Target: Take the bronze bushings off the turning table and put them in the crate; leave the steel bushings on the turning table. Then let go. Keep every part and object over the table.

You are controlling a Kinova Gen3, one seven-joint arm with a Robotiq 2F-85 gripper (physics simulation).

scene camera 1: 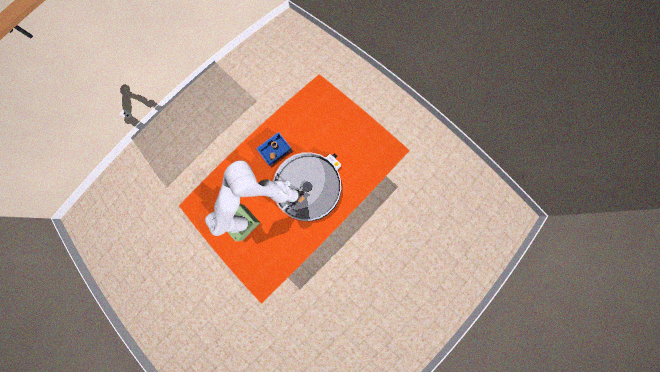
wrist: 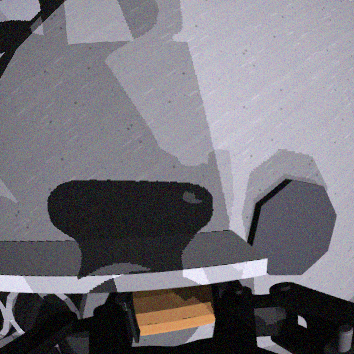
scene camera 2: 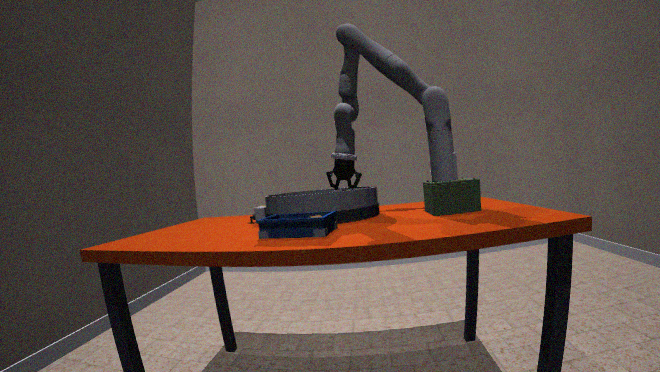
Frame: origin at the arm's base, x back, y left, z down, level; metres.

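Seen in the pictures: gripper, fingertip midpoint: (scene camera 1: 300, 198); arm's base, origin of the base link: (scene camera 1: 240, 223) (scene camera 2: 444, 180).
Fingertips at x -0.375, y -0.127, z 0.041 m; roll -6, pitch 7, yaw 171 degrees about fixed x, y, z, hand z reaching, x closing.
Offsets run from my fingertips to a thing's top centre. "*": to the spot under its first point. Level surfaces: height alone.
The turning table (scene camera 1: 325, 175) (scene camera 2: 320, 202) (wrist: 280, 75) is a round grey disc with a raised rim. My gripper (scene camera 2: 345, 186) (wrist: 173, 286) is low over it, shut on a bronze bushing @(dy -0.001, dx +0.003, dz -0.026 m) (scene camera 1: 301, 199) (wrist: 174, 312). The fingers stand at its two sides; its lower part is partly hidden. Round grey outlines, possibly steel bushings @(dy -0.003, dx +0.068, dz -0.026 m) (wrist: 31, 307), show partly behind the left finger in the wrist view. The blue crate @(dy +0.378, dx -0.087, dz +0.014 m) (scene camera 1: 286, 141) (scene camera 2: 287, 230) stands beside the turning table. In it are an upright bronze bushing @(dy +0.401, dx -0.107, dz +0.021 m) (scene camera 1: 274, 144) and another bronze piece @(dy +0.347, dx -0.047, dz +0.021 m) (scene camera 1: 272, 156).
A dark grey knob @(* dy +0.031, dx -0.075, dz +0.004 m) (scene camera 1: 306, 186) (wrist: 295, 227) stands up at the turning table's middle, close to my gripper. A white box with a yellow mark @(dy +0.037, dx -0.311, dz +0.006 m) (scene camera 1: 334, 162) sits at the turntable's outer edge. The green base box (scene camera 1: 252, 225) (scene camera 2: 452, 197) is under the arm on the orange table @(dz +0.064 m) (scene camera 1: 350, 120) (scene camera 2: 175, 235).
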